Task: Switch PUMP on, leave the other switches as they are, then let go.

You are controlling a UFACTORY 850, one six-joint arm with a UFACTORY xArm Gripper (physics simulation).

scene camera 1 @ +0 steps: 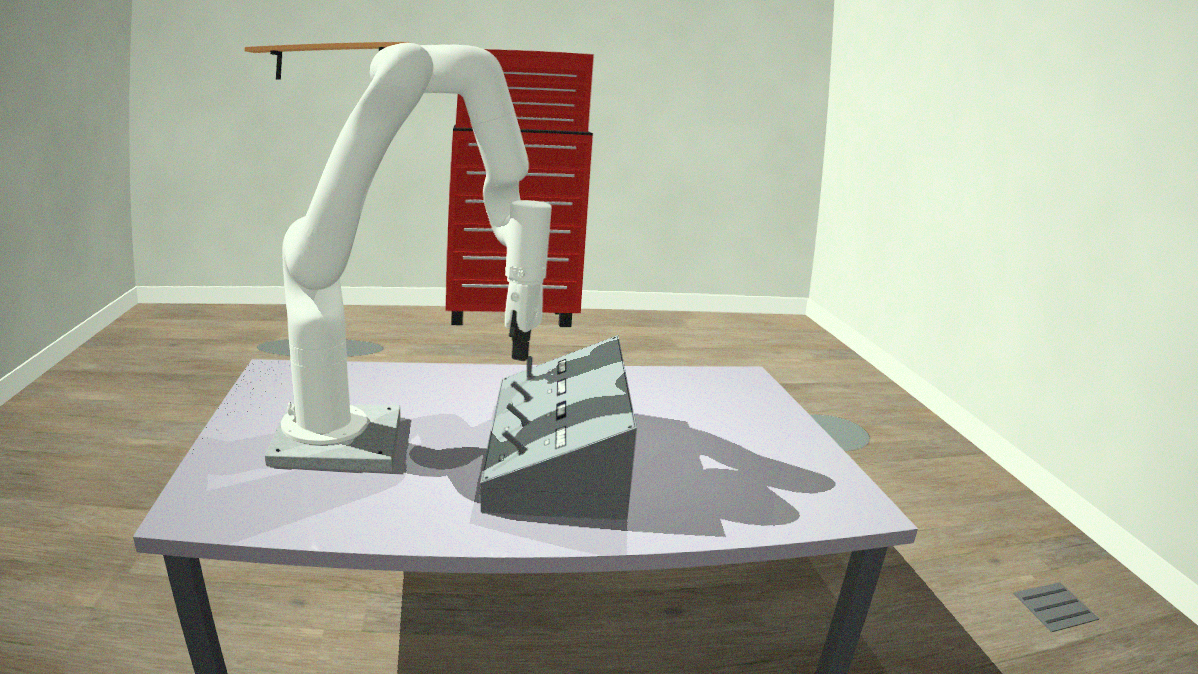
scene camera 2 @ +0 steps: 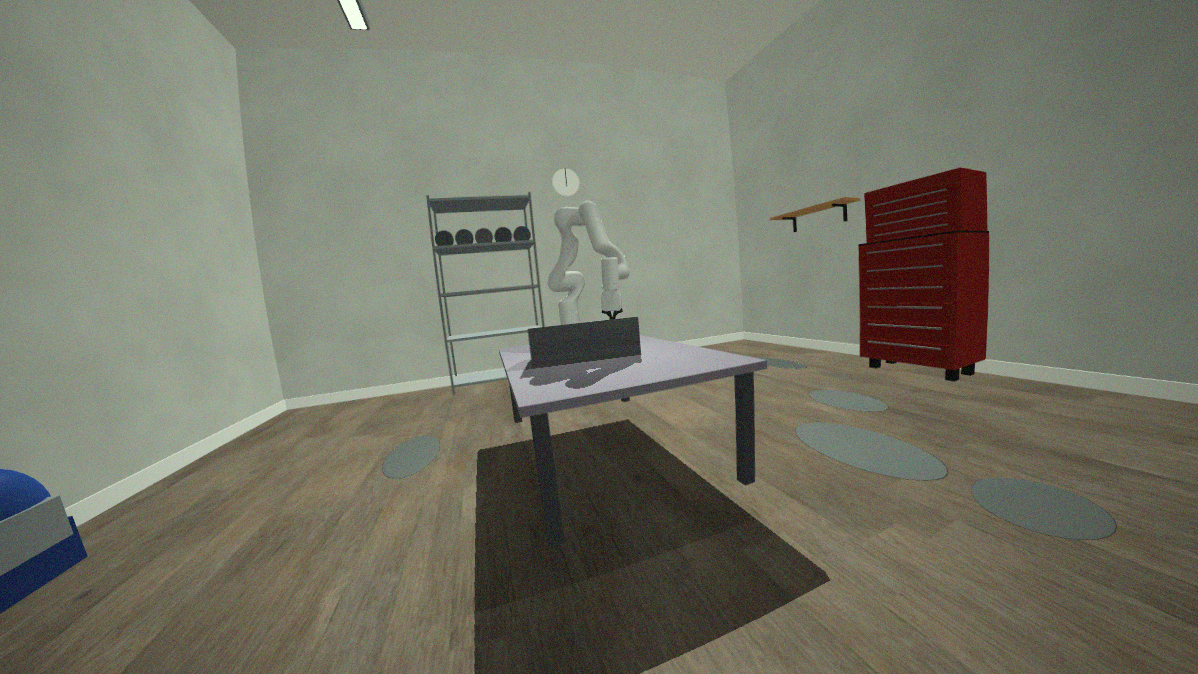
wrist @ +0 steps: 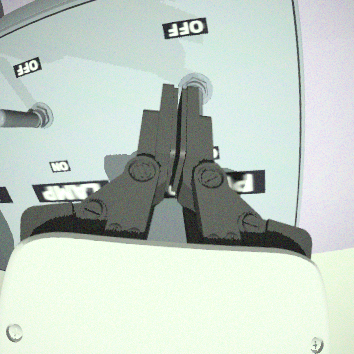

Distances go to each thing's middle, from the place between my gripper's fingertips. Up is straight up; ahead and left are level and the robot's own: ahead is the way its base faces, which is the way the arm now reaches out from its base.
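There is the grey sloped switch panel (scene camera 1: 579, 435), and my hand is 8 cm short of it, 18 cm to the left of it and 5 cm above it.
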